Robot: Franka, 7 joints.
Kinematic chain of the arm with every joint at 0, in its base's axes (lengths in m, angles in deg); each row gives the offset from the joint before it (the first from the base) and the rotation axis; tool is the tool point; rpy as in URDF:
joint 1: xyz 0 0 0.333 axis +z
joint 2: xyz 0 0 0 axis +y
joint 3: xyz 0 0 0.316 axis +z
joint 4: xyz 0.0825 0 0 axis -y
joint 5: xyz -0.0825 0 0.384 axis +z
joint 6: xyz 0 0 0 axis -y
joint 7: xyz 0.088 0 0 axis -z
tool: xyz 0 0 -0.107 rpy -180 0 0
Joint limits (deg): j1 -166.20..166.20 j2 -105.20..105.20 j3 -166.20..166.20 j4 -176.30..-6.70 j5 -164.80..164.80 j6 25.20..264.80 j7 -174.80..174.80
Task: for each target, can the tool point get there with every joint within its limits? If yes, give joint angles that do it. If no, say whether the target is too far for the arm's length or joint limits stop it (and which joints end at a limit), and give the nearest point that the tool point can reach.
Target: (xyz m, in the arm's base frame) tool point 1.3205 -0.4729 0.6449
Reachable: no: too far | nearest point 0.7884 -0.2823 0.5192 | short by 0.579 m
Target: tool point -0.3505 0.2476 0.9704
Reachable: yes | joints 124.32 52.76 125.72 -33.54 77.42 70.76 -133.40
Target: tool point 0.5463 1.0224 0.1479
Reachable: no: too far | nearest point 0.3992 0.7472 0.1977 | short by 0.316 m
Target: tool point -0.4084 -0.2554 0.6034
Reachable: yes | joints -41.39 49.92 -120.75 -126.32 -71.32 132.75 -10.23
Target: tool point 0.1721 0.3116 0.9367
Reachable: yes | joints -12.75 6.77 83.93 -33.29 3.77 52.88 128.07
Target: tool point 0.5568 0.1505 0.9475
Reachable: yes | joints -137.20 -19.34 135.30 -44.07 92.97 138.31 1.21
